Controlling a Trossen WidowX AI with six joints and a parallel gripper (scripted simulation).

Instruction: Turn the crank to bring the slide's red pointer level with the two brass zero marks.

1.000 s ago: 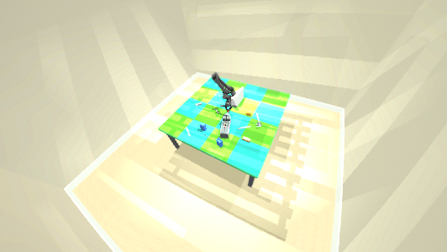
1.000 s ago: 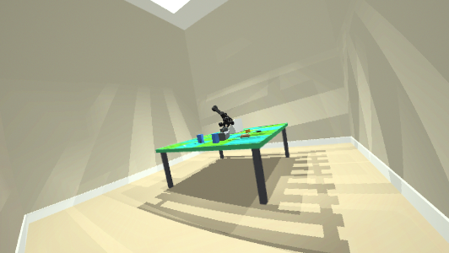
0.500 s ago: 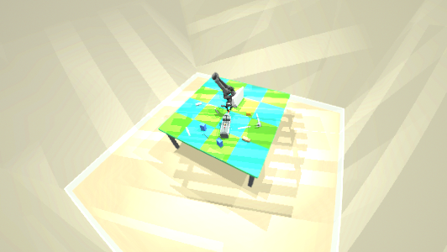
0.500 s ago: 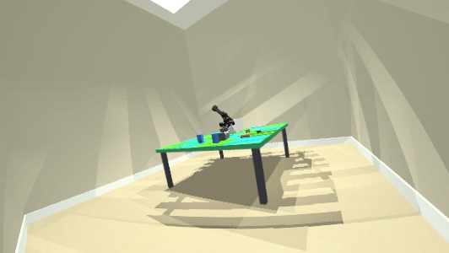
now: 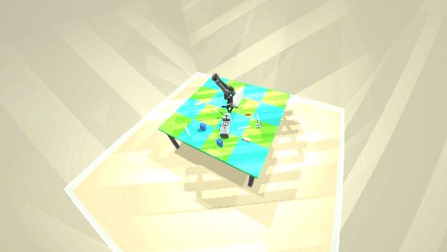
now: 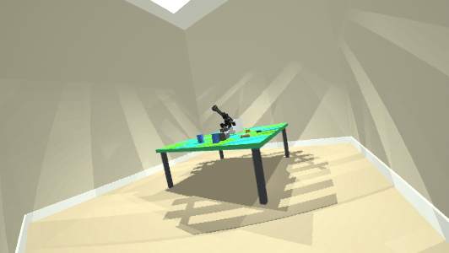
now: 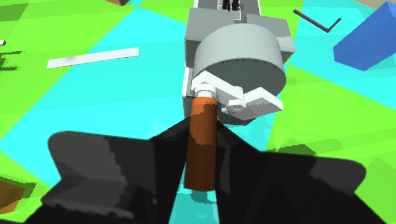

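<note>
The red pointer is 19 cm ahead of my gripper tip and 5 cm to the left of it. Round my gripper tip: orange piece 16 cm behind, 18 cm to the left, 6 cm below; crank handle 2 cm behind, 1 cm to the right, 2 cm above; tan block 19 cm ahead, 31 cm to the left, 7 cm below.
</note>
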